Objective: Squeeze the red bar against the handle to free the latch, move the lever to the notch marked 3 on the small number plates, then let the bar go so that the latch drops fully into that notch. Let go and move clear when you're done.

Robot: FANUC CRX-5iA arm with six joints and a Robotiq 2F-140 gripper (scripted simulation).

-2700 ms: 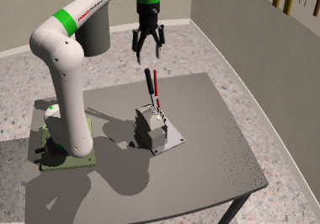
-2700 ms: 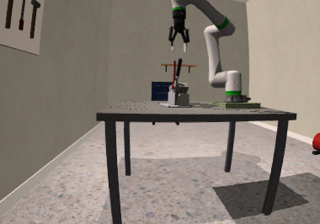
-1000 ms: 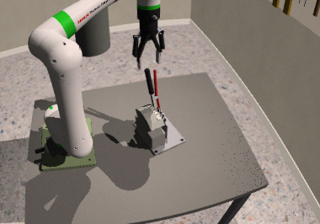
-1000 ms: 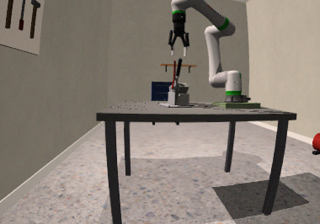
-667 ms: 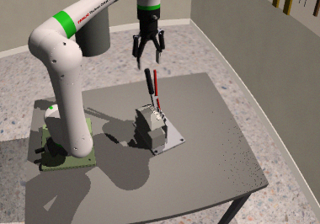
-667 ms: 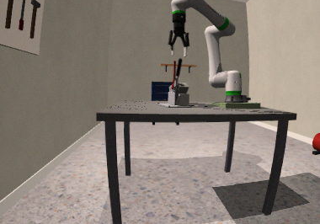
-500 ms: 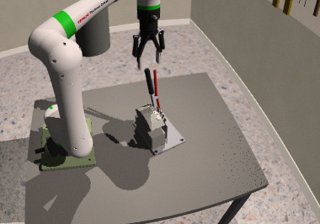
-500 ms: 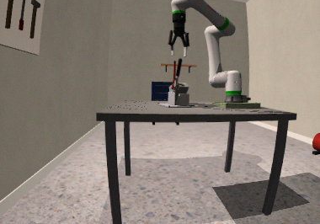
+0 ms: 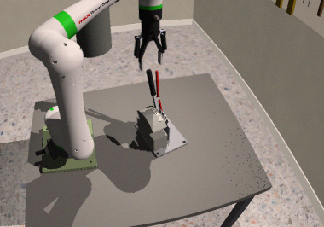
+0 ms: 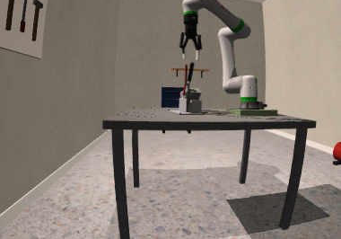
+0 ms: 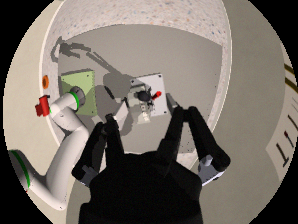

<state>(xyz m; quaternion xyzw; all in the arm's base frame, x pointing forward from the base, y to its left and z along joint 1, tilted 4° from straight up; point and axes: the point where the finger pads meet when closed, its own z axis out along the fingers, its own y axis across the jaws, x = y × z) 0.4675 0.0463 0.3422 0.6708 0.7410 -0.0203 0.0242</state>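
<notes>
Right now my hand is 18 cm above the red bar, 4 cm to the left of it and 2 cm short of it.
</notes>
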